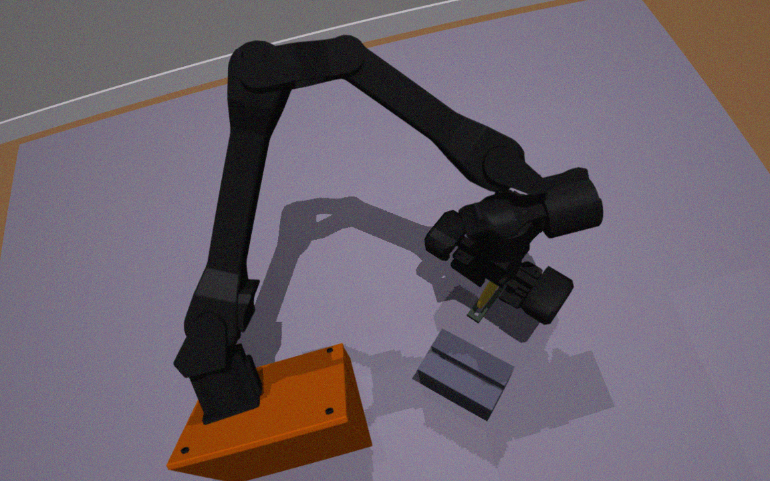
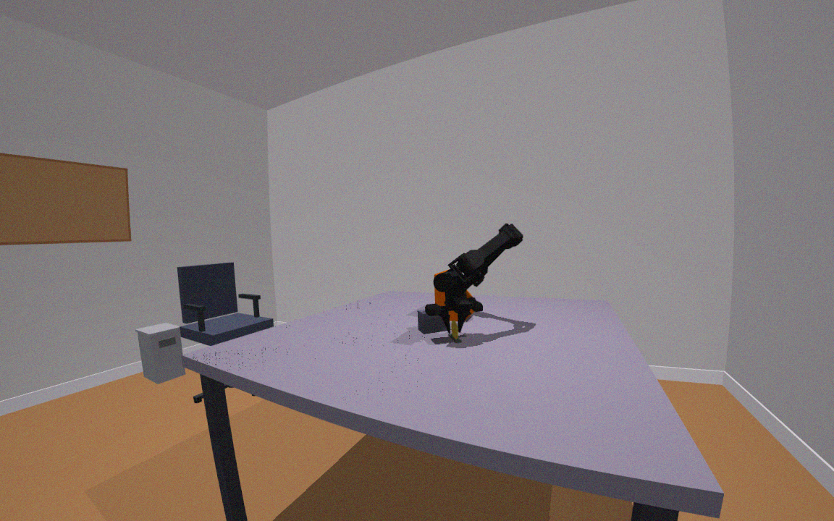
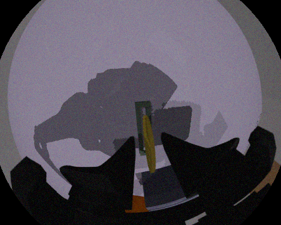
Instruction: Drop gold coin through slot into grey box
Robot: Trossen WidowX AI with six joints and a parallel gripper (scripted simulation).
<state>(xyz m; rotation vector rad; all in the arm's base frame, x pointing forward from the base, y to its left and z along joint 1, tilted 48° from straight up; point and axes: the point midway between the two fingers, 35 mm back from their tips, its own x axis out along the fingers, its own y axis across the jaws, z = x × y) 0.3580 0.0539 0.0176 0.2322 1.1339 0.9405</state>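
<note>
My gripper tip is now 10 mm below the gold coin.
</note>
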